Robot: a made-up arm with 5 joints. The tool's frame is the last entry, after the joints. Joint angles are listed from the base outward. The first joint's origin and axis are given. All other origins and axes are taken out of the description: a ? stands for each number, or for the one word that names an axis. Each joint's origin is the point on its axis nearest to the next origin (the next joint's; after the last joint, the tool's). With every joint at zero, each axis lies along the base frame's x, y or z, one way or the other. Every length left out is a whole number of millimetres.
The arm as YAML. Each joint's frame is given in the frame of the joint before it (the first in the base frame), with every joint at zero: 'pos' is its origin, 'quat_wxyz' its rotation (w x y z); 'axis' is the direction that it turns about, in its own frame. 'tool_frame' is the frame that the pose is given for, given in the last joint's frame.
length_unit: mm
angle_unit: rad
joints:
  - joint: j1
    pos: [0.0, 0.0, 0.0]
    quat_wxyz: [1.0, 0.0, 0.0, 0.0]
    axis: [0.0, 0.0, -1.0]
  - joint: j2
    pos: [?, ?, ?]
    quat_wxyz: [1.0, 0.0, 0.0, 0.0]
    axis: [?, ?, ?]
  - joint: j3
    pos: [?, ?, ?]
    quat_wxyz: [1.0, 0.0, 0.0, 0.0]
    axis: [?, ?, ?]
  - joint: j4
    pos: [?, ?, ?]
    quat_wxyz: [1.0, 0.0, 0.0, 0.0]
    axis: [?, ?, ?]
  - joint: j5
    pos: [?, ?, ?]
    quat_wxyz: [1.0, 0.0, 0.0, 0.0]
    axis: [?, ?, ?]
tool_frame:
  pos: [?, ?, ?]
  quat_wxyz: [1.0, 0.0, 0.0, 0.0]
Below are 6 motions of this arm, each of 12 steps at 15 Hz.
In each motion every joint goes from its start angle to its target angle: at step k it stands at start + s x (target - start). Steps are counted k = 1, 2, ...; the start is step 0. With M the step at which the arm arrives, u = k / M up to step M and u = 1 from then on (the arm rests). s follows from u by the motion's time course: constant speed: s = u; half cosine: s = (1 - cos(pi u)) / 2; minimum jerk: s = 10 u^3 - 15 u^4 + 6 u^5.
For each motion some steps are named. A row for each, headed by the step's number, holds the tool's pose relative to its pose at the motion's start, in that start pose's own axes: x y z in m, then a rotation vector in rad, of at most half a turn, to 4 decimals.
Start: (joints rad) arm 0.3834 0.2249 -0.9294 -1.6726 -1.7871
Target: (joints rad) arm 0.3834 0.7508 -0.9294 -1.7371 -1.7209
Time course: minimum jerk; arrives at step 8
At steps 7, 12:
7: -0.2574 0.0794 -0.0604 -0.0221 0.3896 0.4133
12: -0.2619 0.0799 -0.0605 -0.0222 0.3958 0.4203

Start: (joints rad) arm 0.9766 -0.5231 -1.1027 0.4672 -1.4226
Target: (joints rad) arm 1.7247 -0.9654 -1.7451 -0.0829 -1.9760
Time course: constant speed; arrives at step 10
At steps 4, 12:
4: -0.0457 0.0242 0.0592 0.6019 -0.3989 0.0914
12: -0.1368 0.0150 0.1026 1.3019 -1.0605 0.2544

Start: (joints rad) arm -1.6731 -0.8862 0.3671 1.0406 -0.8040
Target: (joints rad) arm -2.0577 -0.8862 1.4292 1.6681 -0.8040
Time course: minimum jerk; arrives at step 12
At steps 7, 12:
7: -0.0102 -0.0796 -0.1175 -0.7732 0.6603 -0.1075
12: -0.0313 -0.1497 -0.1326 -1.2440 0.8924 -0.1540

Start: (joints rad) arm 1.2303 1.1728 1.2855 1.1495 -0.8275
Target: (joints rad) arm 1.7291 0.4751 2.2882 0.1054 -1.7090
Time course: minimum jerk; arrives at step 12
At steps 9, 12:
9: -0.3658 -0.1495 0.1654 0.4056 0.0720 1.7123
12: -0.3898 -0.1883 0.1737 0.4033 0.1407 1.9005

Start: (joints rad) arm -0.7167 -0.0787 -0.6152 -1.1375 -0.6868
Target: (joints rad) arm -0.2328 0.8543 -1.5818 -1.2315 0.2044
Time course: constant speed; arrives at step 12
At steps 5, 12:
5: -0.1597 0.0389 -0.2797 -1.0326 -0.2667 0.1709
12: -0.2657 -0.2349 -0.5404 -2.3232 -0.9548 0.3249

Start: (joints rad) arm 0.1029 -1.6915 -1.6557 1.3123 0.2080
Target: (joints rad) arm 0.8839 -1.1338 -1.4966 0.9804 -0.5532
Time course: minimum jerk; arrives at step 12
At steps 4, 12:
4: 0.0071 -0.0340 0.0159 0.1669 -0.1962 0.1531
12: 0.0488 -0.1434 0.0458 0.9846 -0.7297 0.9077

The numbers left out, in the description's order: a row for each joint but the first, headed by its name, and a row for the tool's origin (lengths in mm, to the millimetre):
j2: xyz -30.0 -110.0 0.0, axis -1.0 0.0 0.0
j3: xyz 0.0 320.0 110.0, axis 0.0 0.0 1.0
j4: xyz -100.0 40.0 0.0, axis 0.0 1.0 0.0
j5: xyz 150.0 0.0 0.0, axis -1.0 0.0 0.0
tool: xyz 0.0 110.0 90.0

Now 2 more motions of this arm.
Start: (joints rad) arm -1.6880 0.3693 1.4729 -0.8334 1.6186
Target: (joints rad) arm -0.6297 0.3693 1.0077 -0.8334 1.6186
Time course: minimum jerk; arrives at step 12
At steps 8, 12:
8: 0.0075 0.0481 -0.3436 -0.6463 0.9854 0.1337
12: -0.0425 0.0328 -0.4269 -0.8154 1.2454 0.1899

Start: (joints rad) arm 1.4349 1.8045 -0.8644 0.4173 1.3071
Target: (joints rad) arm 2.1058 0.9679 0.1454 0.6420 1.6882
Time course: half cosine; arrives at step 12
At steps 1, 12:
1: -0.0068 -0.0018 -0.0017 -0.0137 -0.0122 0.0259
12: -0.1505 -0.3313 -0.0659 -0.2460 -0.8813 1.2228

